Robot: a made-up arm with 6 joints.
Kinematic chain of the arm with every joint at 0, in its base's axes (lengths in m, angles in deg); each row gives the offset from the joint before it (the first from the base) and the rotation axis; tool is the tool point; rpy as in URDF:
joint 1: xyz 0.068 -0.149 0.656 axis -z
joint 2: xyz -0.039 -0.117 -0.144 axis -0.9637 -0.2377 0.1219
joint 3: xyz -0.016 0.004 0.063 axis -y
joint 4: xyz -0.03 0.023 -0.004 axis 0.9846 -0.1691 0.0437
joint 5: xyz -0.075 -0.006 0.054 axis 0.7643 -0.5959 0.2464
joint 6: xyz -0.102 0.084 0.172 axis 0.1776 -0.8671 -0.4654
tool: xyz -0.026 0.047 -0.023 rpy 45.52 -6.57 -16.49
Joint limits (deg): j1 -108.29..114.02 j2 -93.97..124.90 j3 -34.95..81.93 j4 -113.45..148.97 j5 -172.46..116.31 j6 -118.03..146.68
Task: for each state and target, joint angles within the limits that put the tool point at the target. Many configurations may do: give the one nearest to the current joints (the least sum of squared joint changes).
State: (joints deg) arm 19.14 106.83 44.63 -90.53 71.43 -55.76
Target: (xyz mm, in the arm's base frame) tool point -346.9 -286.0 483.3
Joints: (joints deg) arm 27.11 100.99 44.25 -83.51 110.59 -52.21
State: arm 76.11 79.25 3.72 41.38 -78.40 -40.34
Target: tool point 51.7 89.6 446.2
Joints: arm 47.95 55.10 -5.79 43.18 -99.38 -31.51
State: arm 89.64 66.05 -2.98 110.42 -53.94 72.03
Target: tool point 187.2 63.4 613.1
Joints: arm 101.05 76.71 -7.78 98.60 -62.66 71.49
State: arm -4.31 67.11 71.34 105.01 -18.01 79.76
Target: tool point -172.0 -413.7 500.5
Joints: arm -1.36 52.99 81.93 81.61 -35.30 73.56
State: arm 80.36 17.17 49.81 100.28 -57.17 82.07
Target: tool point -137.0 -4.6 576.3
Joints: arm 41.46 11.21 59.53 88.50 -94.26 84.50
